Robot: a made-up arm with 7 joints.
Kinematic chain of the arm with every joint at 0, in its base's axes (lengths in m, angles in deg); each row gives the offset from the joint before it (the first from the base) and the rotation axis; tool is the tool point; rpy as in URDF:
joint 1: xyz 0 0 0.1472 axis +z
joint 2: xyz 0 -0.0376 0.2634 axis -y
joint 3: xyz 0 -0.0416 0.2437 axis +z
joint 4: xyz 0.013 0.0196 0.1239 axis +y
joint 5: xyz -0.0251 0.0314 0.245 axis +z
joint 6: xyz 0 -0.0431 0.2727 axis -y
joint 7: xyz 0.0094 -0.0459 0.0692 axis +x
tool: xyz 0 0 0 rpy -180 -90 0
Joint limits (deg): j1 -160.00..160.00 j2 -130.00..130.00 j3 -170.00..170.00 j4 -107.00..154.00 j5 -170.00..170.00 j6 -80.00..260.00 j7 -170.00..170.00
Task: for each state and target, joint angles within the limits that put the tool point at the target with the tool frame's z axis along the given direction. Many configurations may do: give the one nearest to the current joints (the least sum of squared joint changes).
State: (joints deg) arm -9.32 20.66 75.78 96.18 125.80 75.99 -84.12
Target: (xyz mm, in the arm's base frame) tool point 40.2 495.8 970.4 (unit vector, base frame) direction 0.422 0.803 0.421
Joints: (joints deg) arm -48.18 54.08 62.12 57.85 87.41 74.88 -84.12
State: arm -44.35 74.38 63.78 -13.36 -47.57 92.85 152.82
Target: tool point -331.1 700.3 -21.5 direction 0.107 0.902 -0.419
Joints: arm -55.28 114.57 101.15 36.33 -43.58 88.33 152.82
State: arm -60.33 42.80 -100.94 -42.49 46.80 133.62 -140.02
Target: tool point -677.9 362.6 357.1 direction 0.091 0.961 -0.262
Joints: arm -13.76 94.31 -101.49 -34.17 34.12 140.99 -140.02
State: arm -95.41 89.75 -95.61 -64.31 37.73 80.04 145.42
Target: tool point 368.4 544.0 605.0 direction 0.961 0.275 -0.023
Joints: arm -89.19 67.17 -93.94 -64.76 43.75 105.83 145.42
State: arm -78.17 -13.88 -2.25 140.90 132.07 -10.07 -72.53
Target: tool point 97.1 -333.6 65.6 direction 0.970 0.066 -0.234
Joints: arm -58.40 -45.82 -10.59 122.64 108.14 10.35 -72.53
